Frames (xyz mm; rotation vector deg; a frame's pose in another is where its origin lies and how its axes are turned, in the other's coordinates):
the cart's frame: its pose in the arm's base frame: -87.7 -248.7 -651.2 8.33 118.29 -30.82
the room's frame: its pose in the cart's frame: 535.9 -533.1 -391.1 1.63 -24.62 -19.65
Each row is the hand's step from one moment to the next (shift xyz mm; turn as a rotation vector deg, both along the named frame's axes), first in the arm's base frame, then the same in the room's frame.
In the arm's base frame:
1: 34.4 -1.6 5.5 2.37 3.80 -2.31
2: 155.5 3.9 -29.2 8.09 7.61 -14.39
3: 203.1 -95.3 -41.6 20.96 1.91 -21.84
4: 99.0 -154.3 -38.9 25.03 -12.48 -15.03
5: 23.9 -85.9 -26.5 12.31 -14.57 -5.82
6: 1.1 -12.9 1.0 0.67 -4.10 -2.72
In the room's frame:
1: -11.6 2.4 32.8 -0.89 4.80 1.25
2: -16.2 52.4 148.5 5.12 16.25 6.33
3: 38.4 -6.3 224.8 11.16 19.05 20.80
4: 94.4 -74.3 143.8 12.96 4.70 28.60
5: 63.8 -44.8 50.8 9.90 -5.10 16.54
6: 6.2 -10.3 4.9 4.31 -1.34 2.07

